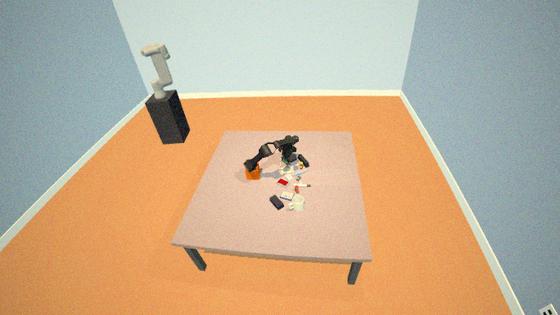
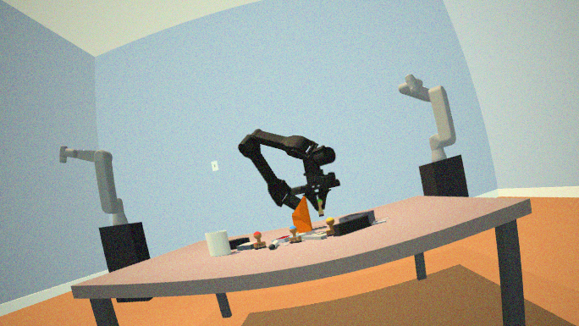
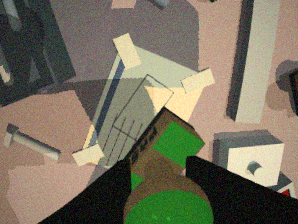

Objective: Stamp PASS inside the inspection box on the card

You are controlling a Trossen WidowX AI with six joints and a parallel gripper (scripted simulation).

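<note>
My gripper tip is now 50 mm past the red ink pad, 150 mm to the left of it and 90 mm above it. The rest, counted from my gripper tip: blue-knob stamp: 80 mm ahead, 110 mm to the right, 70 mm below; then green-knob stamp: right at my gripper tip; then yellow-knob stamp: 110 mm ahead, 10 mm to the left, 70 mm below.
</note>
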